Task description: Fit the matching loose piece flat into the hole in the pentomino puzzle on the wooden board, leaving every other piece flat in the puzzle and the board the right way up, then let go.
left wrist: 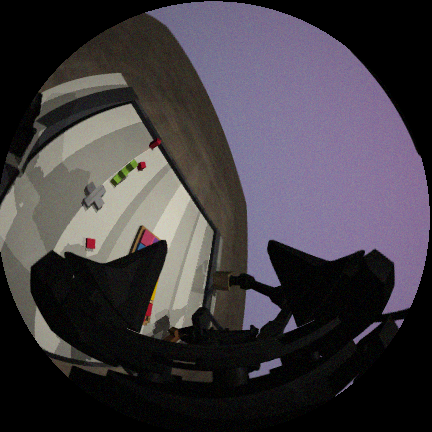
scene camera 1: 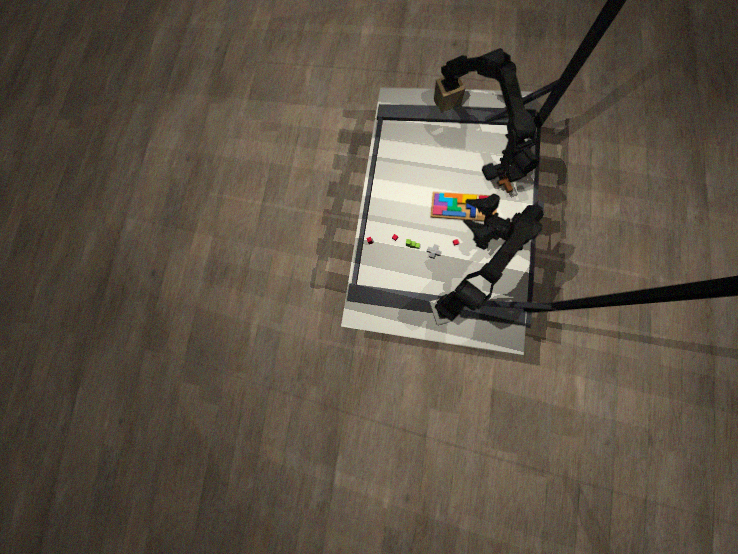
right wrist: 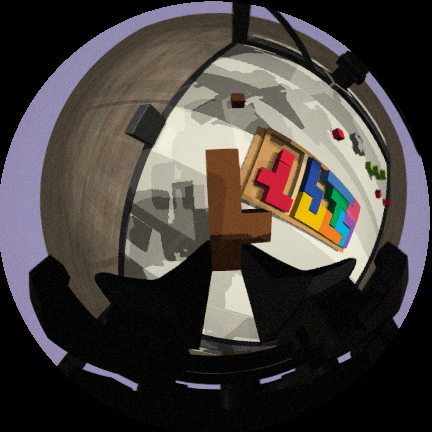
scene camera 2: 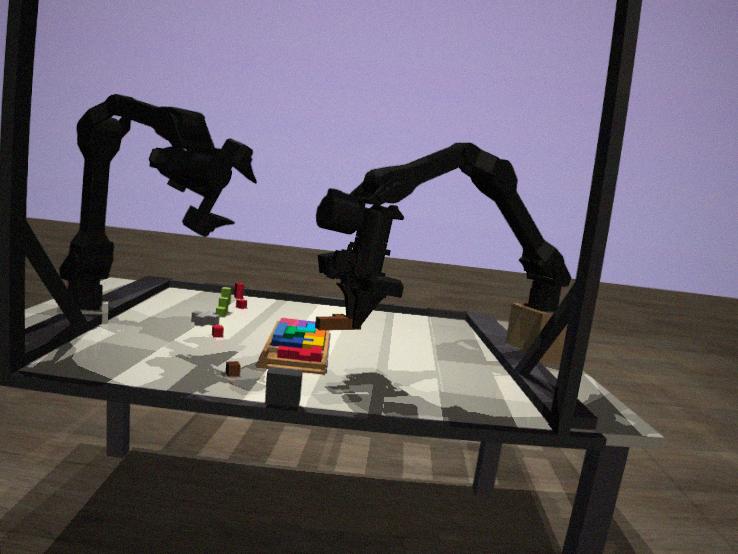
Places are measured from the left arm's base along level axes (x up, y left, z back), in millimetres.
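Pixels of known places: left gripper, between the fingertips: (left wrist: 218, 245) (scene camera 1: 464, 210) (scene camera 2: 244, 202); right gripper, between the fingertips: (left wrist: 176, 332) (scene camera 1: 503, 178) (right wrist: 224, 244) (scene camera 2: 352, 327); left arm's base, origin of its link: (scene camera 1: 444, 309) (scene camera 2: 83, 306); right arm's base, origin of its link: (left wrist: 230, 280) (scene camera 1: 450, 84) (scene camera 2: 542, 308).
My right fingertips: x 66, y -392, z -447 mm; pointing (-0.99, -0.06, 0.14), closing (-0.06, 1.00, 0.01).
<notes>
For each thing: its top centre in the pictures, then the offset to it from my right fingertips. "spot": a spot on its surface instead.
- brown piece, centre of its top: (right wrist: 241, 212) (scene camera 2: 337, 315) (left wrist: 175, 336) (scene camera 1: 504, 182) dx +18, dy +9, dz +28 mm
- wooden board, centre of its top: (right wrist: 321, 198) (scene camera 2: 298, 340) (scene camera 1: 464, 206) dx -75, dy +165, dz +38 mm
- blue piece, centre of its top: (right wrist: 315, 185) (scene camera 2: 292, 339) (scene camera 1: 471, 207) dx -65, dy +142, dz +58 mm
- green piece, centre of its top: (right wrist: 337, 210) (scene camera 2: 300, 330) (scene camera 1: 454, 204) dx -65, dy +204, dz +21 mm
- red piece, centre of its top: (right wrist: 278, 183) (scene camera 2: 305, 350) dx -65, dy +74, dz +55 mm
- grey cross, a spot on its surface: (scene camera 2: 205, 317) (scene camera 1: 438, 250) spot: dx -73, dy +335, dz +196 mm
- lime piece, centre of its top: (scene camera 2: 224, 289) (left wrist: 129, 167) (scene camera 1: 413, 241) dx -30, dy +433, dz +138 mm
- brown cube, centre of its top: (scene camera 2: 233, 363) (right wrist: 237, 96) dx -70, dy +28, dz +199 mm
- dark block, centre of its top: (scene camera 2: 285, 370) (right wrist: 136, 117) dx -32, dy -113, dz +155 mm
My right gripper (scene camera 2: 356, 325) (right wrist: 224, 244) is shut on a brown piece (scene camera 1: 505, 183) (scene camera 2: 335, 322) (right wrist: 223, 195), a long bar with one side stub, held above the table beside the wooden board (scene camera 1: 432, 205) (scene camera 2: 295, 364) (right wrist: 251, 165). The board lies upright with coloured pieces in its puzzle. Bare wood shows between the blue piece (right wrist: 313, 182) and the green piece (right wrist: 339, 202). A red piece (scene camera 2: 301, 353) (right wrist: 280, 187) lies in the board's end compartment. My left gripper (scene camera 2: 245, 202) (left wrist: 218, 245) is open and empty, high up; in scene camera 1 it covers part of the board.
A grey cross (scene camera 1: 433, 251) (scene camera 2: 205, 317), a lime piece (scene camera 1: 412, 243) (scene camera 2: 223, 302) and several small red blocks (scene camera 1: 456, 242) (scene camera 2: 218, 330) lie on one side of the board. A brown cube (scene camera 2: 233, 368) (right wrist: 237, 100) lies near it. A dark block (scene camera 2: 284, 387) stands at the table edge.
</notes>
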